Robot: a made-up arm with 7 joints.
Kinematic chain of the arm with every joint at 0, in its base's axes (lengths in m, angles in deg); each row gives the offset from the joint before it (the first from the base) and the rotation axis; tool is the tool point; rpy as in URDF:
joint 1: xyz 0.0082 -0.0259 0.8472 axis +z
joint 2: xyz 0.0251 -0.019 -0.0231 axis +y
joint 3: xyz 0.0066 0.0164 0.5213 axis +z
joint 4: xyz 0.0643 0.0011 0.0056 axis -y
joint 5: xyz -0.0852 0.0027 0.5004 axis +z
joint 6: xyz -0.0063 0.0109 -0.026 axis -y
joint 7: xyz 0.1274 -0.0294 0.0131 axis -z
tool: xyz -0.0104 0.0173 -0.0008 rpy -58.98 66.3 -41
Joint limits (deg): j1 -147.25..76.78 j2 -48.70..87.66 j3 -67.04..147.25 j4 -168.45..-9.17 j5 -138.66..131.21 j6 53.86..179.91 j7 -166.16..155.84
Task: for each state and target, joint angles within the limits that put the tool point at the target. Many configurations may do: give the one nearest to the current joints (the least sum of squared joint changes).
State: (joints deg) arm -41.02 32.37 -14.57 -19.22 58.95 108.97 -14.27
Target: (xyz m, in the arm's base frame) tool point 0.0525 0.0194 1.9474
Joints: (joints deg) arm -36.90 -11.90 21.72 -24.08 56.84 91.74 -9.31
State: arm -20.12 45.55 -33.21 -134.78 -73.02 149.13 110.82
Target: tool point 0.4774 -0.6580 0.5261
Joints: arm -32.24 62.65 -36.20 -108.78 -66.16 142.81 112.19
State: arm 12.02 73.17 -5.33 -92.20 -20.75 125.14 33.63
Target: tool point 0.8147 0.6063 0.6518
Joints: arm 32.34 65.02 6.62 -76.23 -21.31 126.37 34.71
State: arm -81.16 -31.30 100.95 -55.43 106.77 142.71 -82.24
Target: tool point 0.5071 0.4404 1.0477
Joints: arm -81.65 -43.31 113.09 -100.43 116.18 148.42 -83.78
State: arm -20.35 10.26 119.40 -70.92 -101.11 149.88 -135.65
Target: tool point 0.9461 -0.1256 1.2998
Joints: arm -33.67 67.54 92.79 -55.16 -95.01 139.99 -135.70
